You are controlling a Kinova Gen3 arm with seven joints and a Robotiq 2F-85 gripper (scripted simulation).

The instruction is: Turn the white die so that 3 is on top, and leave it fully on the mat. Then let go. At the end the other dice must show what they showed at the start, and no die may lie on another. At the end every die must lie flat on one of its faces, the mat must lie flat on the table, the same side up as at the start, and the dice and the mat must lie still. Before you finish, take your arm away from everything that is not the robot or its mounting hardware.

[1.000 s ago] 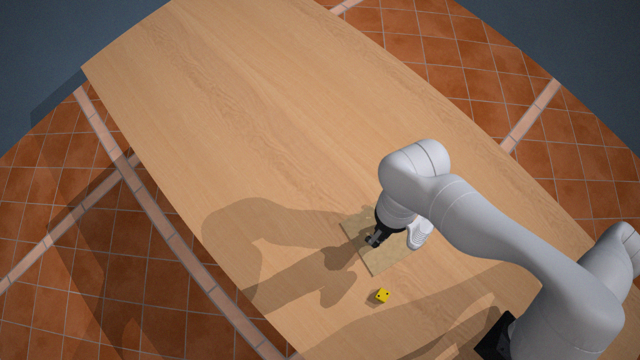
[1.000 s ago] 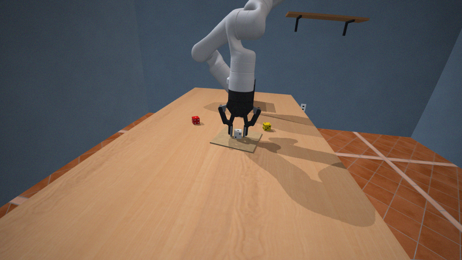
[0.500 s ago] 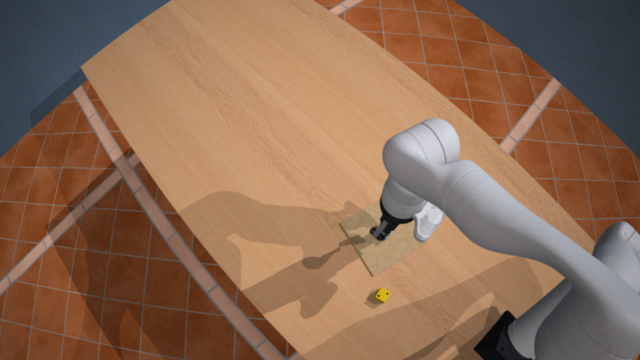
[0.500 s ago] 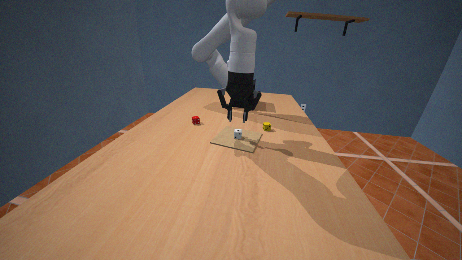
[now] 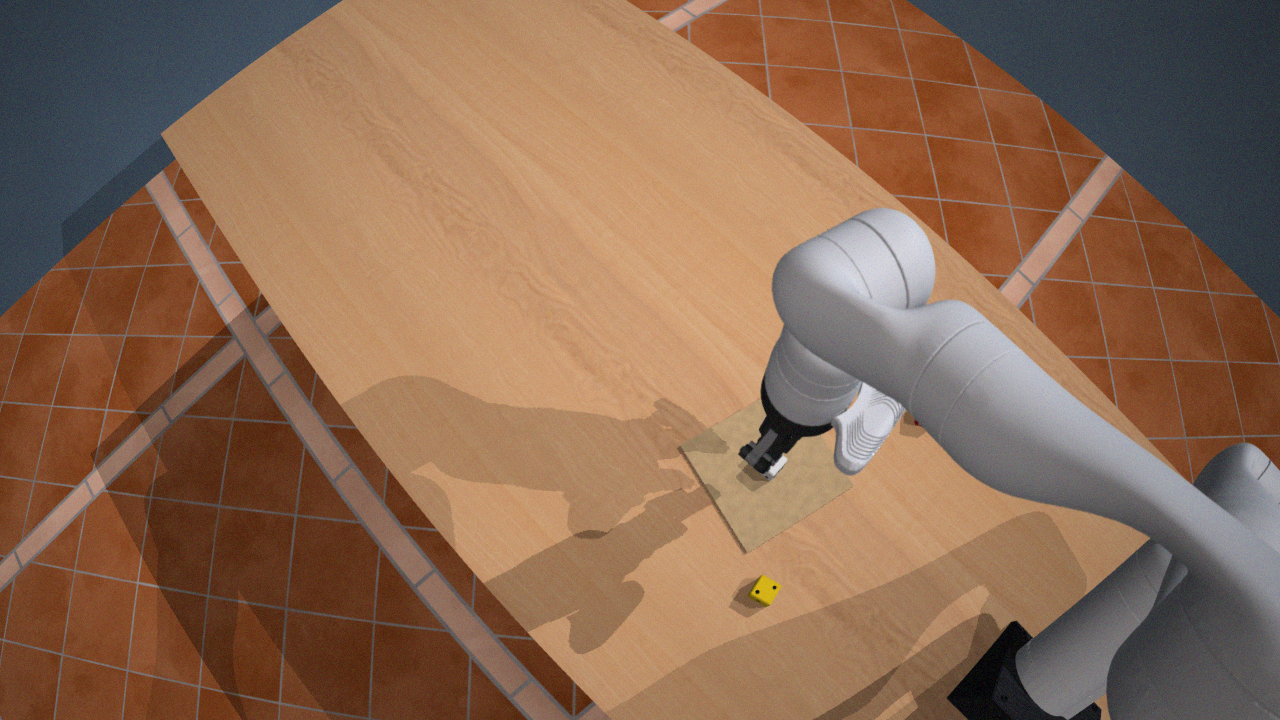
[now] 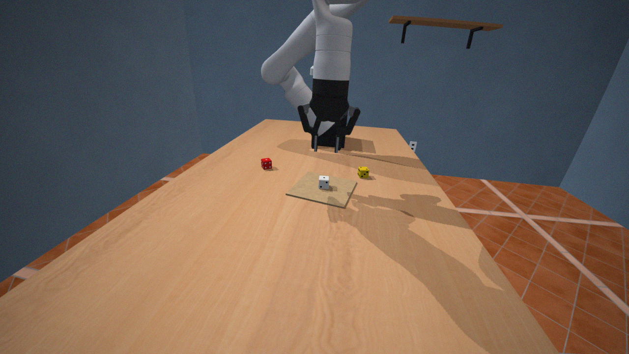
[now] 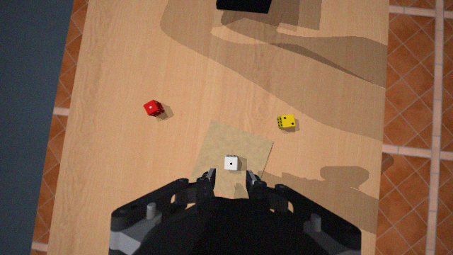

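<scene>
The white die lies 100 mm below my hand. Also, from my hand: tan mat: 110 mm below; then yellow die: 80 mm behind, 120 mm to the left, 100 mm below; then red die: 120 mm behind, 160 mm to the right, 100 mm below.
</scene>
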